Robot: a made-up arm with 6 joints. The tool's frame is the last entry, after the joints.
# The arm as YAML. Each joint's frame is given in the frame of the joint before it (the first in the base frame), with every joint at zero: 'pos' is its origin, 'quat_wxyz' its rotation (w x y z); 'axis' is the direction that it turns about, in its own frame. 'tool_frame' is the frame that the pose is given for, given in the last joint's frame.
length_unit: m
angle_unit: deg
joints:
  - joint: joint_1
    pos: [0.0, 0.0, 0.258]
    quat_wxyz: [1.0, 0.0, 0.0, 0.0]
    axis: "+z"
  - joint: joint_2
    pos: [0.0, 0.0, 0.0]
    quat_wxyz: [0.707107, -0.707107, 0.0, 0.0]
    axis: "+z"
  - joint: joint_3
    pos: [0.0, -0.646, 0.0]
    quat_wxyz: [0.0, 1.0, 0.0, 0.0]
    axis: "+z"
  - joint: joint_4
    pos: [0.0, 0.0, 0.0]
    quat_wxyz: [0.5, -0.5, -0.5, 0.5]
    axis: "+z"
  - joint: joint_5
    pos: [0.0, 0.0, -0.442]
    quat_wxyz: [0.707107, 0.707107, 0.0, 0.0]
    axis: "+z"
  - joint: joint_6
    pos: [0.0, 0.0, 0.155]
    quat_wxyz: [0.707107, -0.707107, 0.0, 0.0]
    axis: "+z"
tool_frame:
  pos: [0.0, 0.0, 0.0]
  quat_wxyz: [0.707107, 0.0, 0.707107, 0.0]
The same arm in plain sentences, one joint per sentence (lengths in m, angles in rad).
The arm has six revolute joints in a row. What follows holds with every joint at zero, and every direction is one of the base frame's. Joint 1 lies 0.258 m along +z from the base frame's origin and rotates about +z. Joint 2 lies at the same point as joint 1 and rotates about +y. Joint 3 lies 0.646 m along +z from joint 2 and rotates about -y. Joint 4 lies at the same point as joint 3 and rotates about -x. Joint 5 lies 0.442 m along +x from joint 4 and rotates about -y. Joint 6 lies 0.155 m along -y from joint 5 and rotates about -x. The tool frame, which is the frame that the pose is given for, lies at the same point as joint 6; its axes are parallel to the base frame's.
